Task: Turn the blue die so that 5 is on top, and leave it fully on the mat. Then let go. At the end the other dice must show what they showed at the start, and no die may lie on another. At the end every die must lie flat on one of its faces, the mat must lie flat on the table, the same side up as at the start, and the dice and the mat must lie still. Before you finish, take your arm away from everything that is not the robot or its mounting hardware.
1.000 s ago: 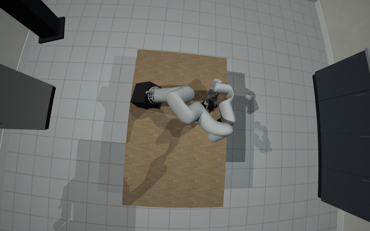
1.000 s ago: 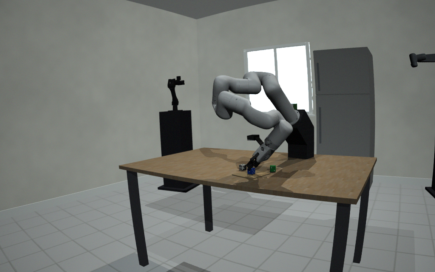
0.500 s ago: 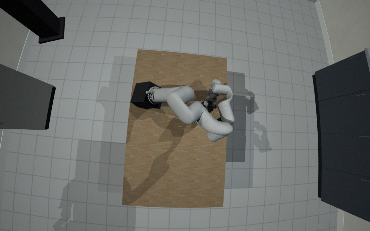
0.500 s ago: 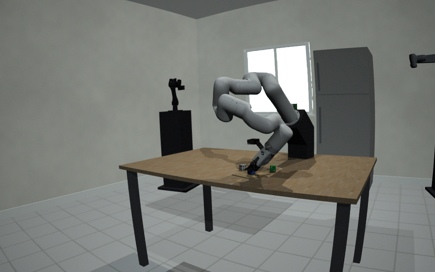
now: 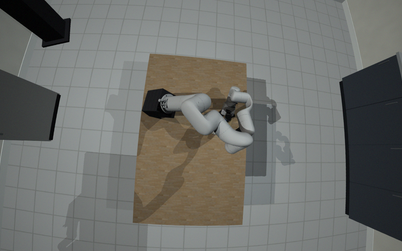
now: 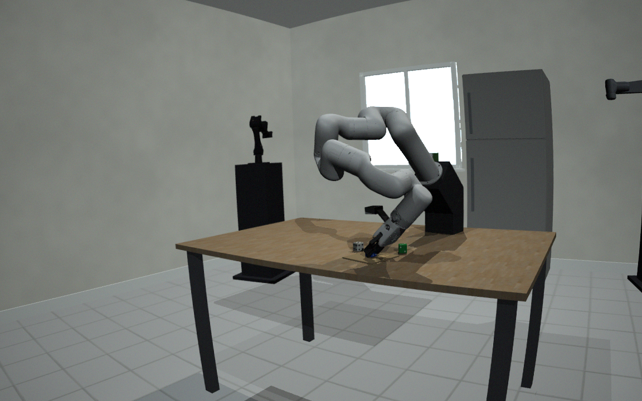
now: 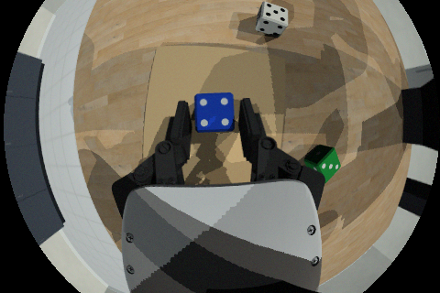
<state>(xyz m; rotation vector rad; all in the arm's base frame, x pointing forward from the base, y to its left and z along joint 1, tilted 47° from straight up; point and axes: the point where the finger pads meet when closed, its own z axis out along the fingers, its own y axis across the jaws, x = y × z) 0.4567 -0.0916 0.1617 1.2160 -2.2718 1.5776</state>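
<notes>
Right now my hand is 1 cm to the left of the blue die and 1 cm above it. Also, from my hand: white die: 10 cm behind, 9 cm to the right, 2 cm below; tan mat: 3 cm below, 1 cm to the right; green die: 9 cm behind, 8 cm to the left, 2 cm below.
</notes>
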